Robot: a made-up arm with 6 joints.
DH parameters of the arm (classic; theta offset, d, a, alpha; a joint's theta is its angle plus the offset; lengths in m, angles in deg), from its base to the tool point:
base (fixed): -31.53 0 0.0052 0
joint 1: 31.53 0.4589 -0.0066 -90
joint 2: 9.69 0 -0.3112 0
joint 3: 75.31 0.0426 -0.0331 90
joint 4: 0 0.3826 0.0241 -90
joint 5: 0 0.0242 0.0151 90
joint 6: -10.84 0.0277 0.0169 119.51
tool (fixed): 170.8 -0.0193 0 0
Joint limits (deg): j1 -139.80..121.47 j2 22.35..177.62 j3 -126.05..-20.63 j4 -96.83..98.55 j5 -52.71..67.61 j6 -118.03..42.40
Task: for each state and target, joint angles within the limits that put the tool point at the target. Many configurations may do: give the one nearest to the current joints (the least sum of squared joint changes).
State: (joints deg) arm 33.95 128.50 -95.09 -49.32 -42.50 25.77
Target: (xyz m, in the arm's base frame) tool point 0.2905 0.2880 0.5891
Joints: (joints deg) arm 37.69 84.44 -56.53 -51.63 -40.32 28.59
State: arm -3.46 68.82 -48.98 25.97 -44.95 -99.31
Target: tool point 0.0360 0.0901 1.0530
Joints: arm 32.79 45.07 -90.29 35.82 -36.33 -89.64
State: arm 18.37 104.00 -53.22 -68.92 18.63 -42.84
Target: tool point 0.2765 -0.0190 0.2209
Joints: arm 0.30 137.20 -46.12 -70.54 15.34 -42.77
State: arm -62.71 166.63 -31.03 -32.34 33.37 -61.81
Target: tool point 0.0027 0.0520 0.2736
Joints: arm -64.15 175.17 -20.63 -26.14 42.20 -56.84
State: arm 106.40 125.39 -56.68 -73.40 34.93 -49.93
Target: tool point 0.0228 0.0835 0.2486
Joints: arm 94.24 145.13 -22.22 -72.15 34.15 -48.26
